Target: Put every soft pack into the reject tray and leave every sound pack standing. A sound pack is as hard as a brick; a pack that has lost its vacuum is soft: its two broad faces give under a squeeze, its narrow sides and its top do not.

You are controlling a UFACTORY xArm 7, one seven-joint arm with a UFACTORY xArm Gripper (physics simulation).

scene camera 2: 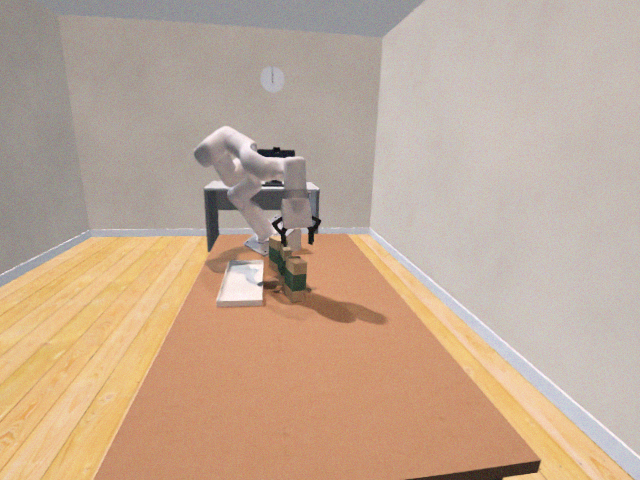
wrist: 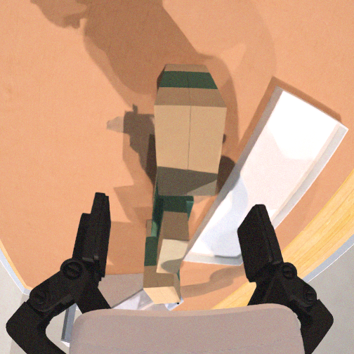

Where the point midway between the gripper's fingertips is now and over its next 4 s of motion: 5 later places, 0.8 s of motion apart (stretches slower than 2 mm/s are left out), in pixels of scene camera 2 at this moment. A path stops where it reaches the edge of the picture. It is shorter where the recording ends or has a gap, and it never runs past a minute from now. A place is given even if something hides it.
The gripper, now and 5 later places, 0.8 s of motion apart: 297, 245; 290, 221; 284, 204; 284, 203; 284, 203; 284, 203
